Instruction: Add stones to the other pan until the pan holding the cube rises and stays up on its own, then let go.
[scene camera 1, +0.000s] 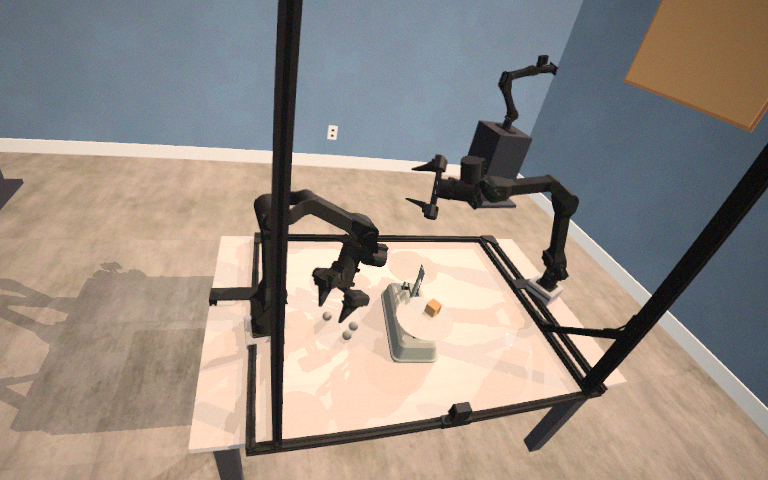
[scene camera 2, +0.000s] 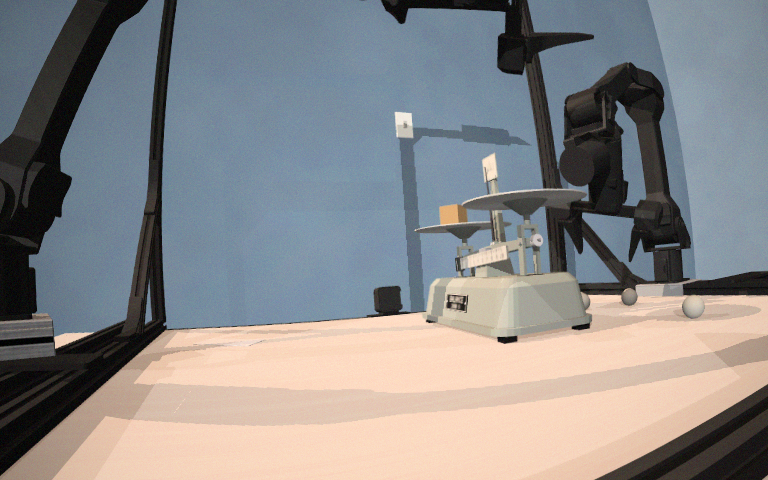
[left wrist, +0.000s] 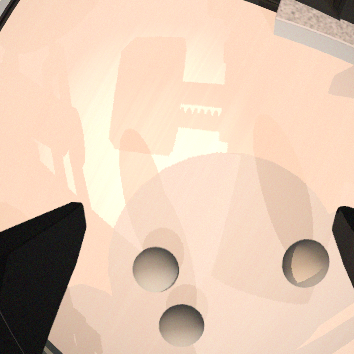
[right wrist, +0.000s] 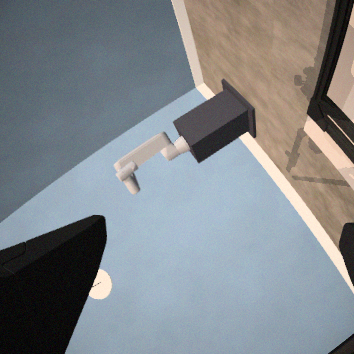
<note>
My right gripper (scene camera 1: 408, 184) is open, holding nothing. Also in view: my left gripper (scene camera 2: 605, 257) and a balance scale (scene camera 2: 496, 302).
The balance scale is seen too in scene camera 1 (scene camera 1: 412, 334). My left gripper shows as well in scene camera 1 (scene camera 1: 329, 314) and in the left wrist view (left wrist: 215, 218). My right gripper also shows in the right wrist view (right wrist: 230, 233). The right wrist view misses the balance scale: it is out of frame.
</note>
